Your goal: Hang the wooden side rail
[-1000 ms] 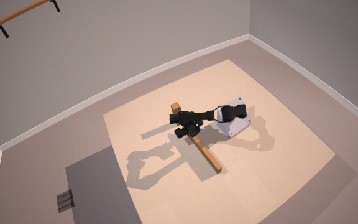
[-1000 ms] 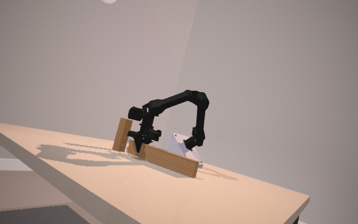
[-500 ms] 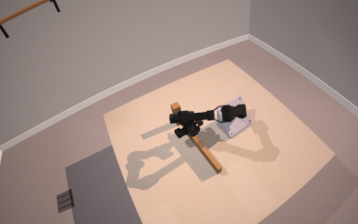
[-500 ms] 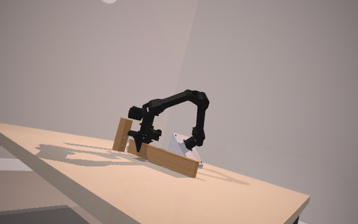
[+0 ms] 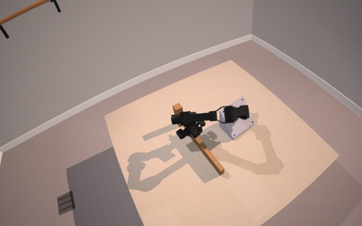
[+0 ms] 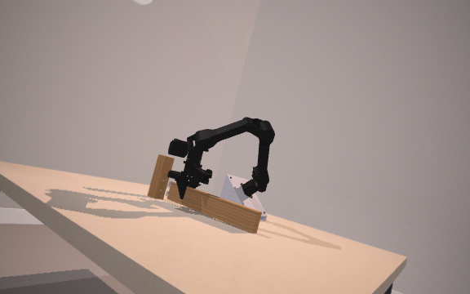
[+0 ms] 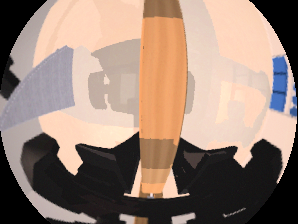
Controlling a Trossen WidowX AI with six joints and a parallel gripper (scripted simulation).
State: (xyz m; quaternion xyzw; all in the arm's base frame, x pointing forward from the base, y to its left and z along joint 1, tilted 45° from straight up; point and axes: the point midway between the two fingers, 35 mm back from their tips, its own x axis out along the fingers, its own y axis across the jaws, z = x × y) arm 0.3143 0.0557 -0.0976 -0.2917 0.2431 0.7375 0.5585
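My gripper tip is 3 cm short of the headboard post, 15 cm to the left of it and 6 cm below it.
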